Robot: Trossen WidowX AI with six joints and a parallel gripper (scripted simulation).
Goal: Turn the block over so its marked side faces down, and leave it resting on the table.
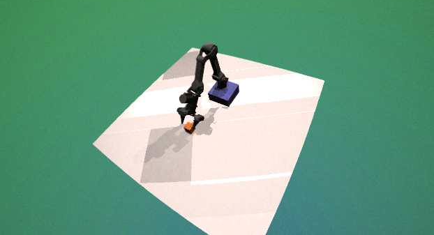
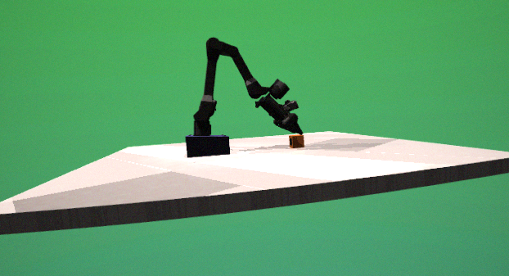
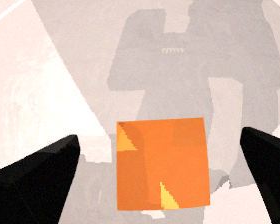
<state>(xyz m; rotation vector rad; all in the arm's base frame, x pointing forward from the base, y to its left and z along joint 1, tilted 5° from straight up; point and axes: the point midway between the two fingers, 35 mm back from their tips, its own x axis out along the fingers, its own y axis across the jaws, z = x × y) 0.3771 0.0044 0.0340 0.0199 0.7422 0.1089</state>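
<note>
Right now my gripper tip is 30 mm above the block and 20 mm past it.
</note>
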